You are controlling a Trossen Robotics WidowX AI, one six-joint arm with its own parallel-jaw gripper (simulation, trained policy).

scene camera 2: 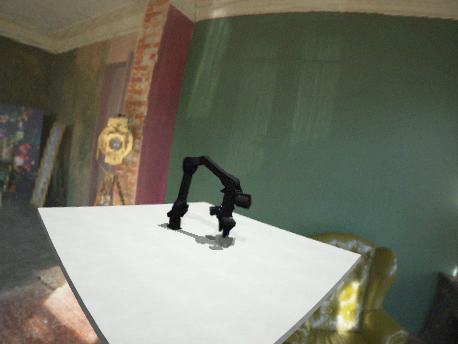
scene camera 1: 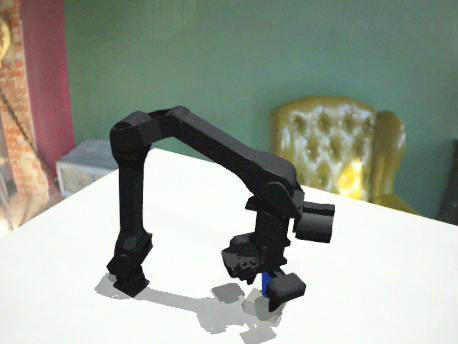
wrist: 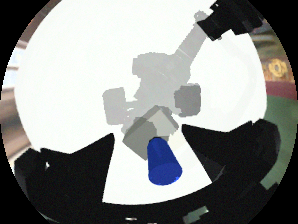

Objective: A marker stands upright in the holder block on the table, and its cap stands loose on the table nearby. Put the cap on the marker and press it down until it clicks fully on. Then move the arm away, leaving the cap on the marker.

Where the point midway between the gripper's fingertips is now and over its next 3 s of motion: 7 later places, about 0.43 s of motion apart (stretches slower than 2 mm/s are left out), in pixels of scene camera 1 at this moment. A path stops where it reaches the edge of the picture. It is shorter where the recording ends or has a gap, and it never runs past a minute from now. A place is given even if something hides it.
My gripper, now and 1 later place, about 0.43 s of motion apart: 260, 297; 264, 284
